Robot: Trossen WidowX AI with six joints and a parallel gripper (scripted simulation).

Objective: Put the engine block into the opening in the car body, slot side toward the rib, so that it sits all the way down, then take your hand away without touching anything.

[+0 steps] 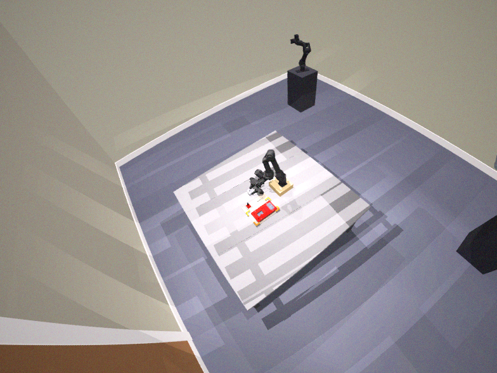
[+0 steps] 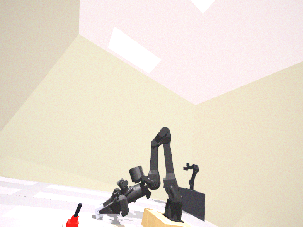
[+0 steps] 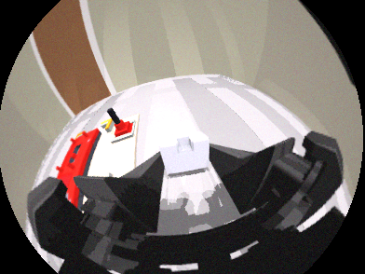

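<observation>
The grey engine block is 10 mm above my gripper tip.
</observation>
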